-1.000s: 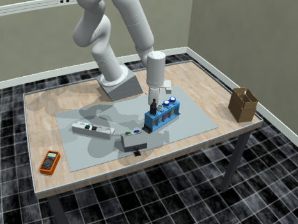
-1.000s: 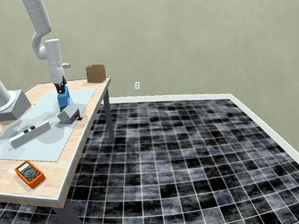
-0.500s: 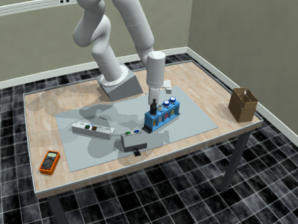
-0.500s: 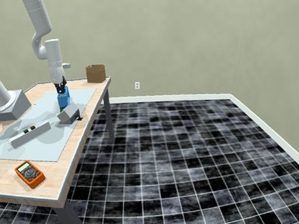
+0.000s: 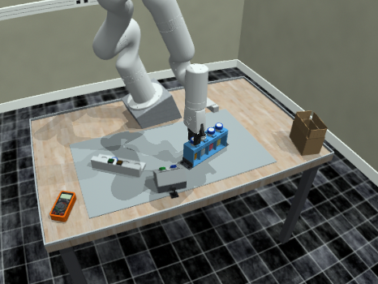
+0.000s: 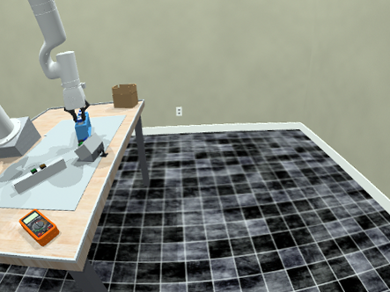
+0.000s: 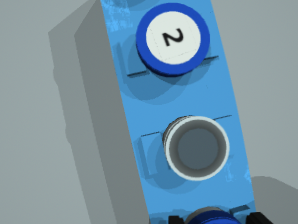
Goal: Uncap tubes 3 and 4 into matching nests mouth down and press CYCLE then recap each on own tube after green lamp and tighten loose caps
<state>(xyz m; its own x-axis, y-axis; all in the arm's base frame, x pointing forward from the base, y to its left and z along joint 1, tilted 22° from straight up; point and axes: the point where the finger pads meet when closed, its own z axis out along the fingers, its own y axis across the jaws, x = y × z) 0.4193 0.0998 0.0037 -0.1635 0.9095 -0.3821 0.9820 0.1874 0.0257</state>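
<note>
Right now my hand is 10 mm above the blue-and-white cap. From my hand the other things lie so: green key (70 mm ahead, 160 mm to the right, 60 mm below); then blue key (70 mm ahead, 120 mm to the right, 60 mm below); then key housing (90 mm ahead, 140 mm to the right, 70 mm below).
</note>
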